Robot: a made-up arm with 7 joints.
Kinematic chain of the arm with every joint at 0, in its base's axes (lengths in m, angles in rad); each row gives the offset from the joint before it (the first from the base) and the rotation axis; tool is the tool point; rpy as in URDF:
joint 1: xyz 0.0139 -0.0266 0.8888 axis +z
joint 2: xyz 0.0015 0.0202 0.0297 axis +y
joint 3: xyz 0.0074 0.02 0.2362 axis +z
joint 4: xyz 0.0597 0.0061 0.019 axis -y
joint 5: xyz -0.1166 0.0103 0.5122 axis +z
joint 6: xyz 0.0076 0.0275 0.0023 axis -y
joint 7: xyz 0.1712 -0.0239 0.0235 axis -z
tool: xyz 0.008 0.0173 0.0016 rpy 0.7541 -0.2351 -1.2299
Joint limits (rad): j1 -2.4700..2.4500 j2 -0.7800..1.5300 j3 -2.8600..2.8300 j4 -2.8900..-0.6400 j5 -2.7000..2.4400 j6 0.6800..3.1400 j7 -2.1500..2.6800
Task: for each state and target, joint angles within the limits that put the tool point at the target. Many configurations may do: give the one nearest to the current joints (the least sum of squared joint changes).
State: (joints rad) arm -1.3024 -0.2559 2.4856 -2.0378 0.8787 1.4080 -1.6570
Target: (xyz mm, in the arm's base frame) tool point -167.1 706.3 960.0
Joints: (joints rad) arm -0.9735 -0.1705 2.7904 -1.8825 0.8824 1.3828 -1.6476
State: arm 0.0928 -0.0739 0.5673 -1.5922 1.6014 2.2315 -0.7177
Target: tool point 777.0 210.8 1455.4
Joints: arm -0.0995 0.4936 0.6379 -0.8336 1.4689 1.6417 -0.3710
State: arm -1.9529 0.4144 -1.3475 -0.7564 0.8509 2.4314 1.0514
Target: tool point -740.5 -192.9 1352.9
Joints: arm -2.2053 0.7382 -1.1915 -1.1414 0.8720 2.2771 1.0552
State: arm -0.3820 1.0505 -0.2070 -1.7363 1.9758 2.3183 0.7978
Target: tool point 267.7 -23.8 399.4
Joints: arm -0.1548 0.9949 0.2248 -2.2030 2.2116 2.6043 0.8156
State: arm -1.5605 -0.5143 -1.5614 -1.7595 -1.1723 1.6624 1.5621
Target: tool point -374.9 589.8 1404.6
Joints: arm -2.1079 -0.5915 -1.6691 -1.2795 -1.1496 1.7192 1.5815
